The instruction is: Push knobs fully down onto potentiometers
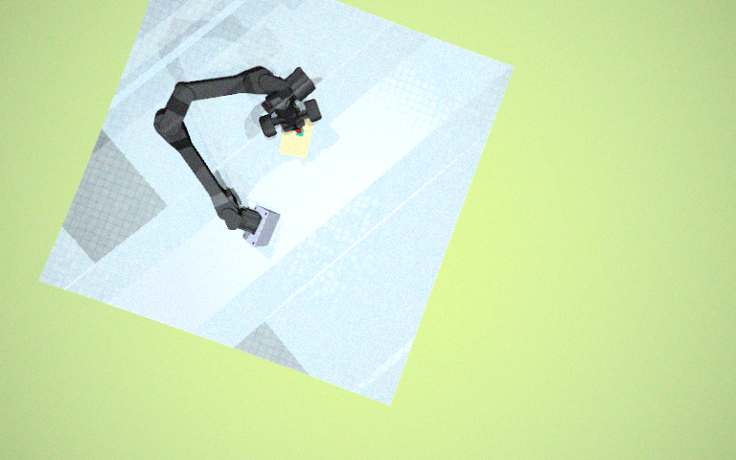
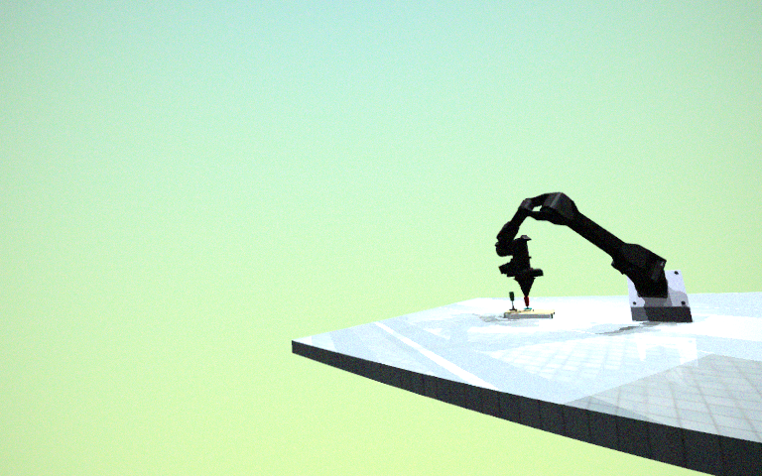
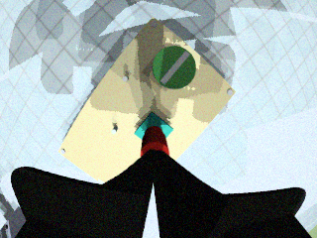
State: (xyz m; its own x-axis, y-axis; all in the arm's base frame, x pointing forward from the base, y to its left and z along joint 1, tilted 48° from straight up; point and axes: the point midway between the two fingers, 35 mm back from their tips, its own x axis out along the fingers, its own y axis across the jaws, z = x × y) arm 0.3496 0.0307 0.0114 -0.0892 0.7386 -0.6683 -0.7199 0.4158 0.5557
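Right now the red knob is 2 cm below my gripper tip. Also, from my gripper tip: green knob (4 cm ahead, 4 cm to the left, 1 cm above).
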